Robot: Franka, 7 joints.
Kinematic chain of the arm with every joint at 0, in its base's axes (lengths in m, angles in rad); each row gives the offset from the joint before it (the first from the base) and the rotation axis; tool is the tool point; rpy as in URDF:
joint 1: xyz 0 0 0.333 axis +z
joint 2: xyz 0 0 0 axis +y
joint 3: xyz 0 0 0.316 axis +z
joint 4: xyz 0.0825 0 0 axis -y
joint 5: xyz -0.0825 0 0.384 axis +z
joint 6: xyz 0 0 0 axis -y
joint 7: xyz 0.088 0 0 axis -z
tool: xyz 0 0 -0.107 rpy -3.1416 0 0
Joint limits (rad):
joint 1: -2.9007..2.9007
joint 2: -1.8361..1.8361
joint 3: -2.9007..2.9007
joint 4: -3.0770..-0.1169
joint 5: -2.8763..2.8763
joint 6: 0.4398..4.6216
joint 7: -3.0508..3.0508
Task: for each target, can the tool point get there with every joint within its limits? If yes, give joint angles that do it. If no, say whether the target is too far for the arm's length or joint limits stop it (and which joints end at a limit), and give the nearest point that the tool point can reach.
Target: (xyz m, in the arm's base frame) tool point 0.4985 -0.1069 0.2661
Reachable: yes | joints -0.6863 0.4250 0.5517 -1.9305 -0.2758 1.4229 1.1425
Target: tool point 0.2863 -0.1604 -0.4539
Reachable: no: joint limits stop it (at a limit: joint 2) | nearest point 0.2804 -0.1571 -0.3594 | short by 0.095 m
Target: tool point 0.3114 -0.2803 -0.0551
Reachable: yes | joints -1.0668 0.9581 0.2928 -2.1361 1.8609 2.6498 -1.8195
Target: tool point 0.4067 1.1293 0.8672
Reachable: no: too far | nearest point 0.2656 0.7374 0.6818 | short by 0.456 m
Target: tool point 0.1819 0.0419 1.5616
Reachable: no: too far | nearest point 0.1256 0.0289 1.1812 | short by 0.385 m
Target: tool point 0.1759 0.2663 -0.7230
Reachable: no: too far | nearest point 0.1679 0.2542 -0.3603 | short by 0.363 m
